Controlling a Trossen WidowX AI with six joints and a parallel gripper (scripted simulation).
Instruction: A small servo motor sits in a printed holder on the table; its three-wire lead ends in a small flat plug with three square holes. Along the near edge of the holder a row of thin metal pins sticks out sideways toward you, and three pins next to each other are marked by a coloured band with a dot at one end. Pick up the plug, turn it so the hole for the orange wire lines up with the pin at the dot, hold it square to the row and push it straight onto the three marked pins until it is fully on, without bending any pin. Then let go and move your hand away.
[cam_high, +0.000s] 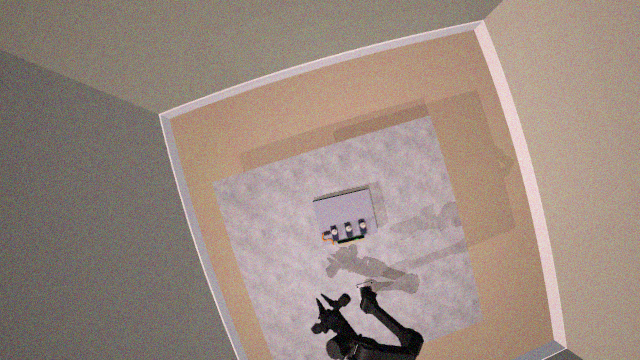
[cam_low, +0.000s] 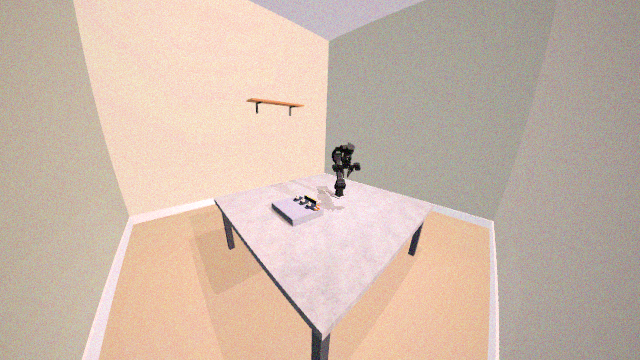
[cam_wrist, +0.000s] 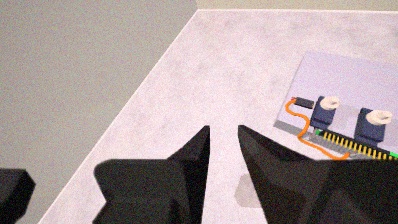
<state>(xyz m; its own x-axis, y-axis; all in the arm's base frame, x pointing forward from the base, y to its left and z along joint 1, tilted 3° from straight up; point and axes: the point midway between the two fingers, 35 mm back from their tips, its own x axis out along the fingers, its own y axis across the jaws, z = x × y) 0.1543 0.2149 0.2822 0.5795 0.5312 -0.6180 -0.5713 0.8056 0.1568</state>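
My gripper tip is now 15 cm short of the green band, 22 cm to the left of it and 18 cm above it. The rest, counted from my gripper tip: holder (31 cm ahead, 18 cm to the right, 23 cm below).
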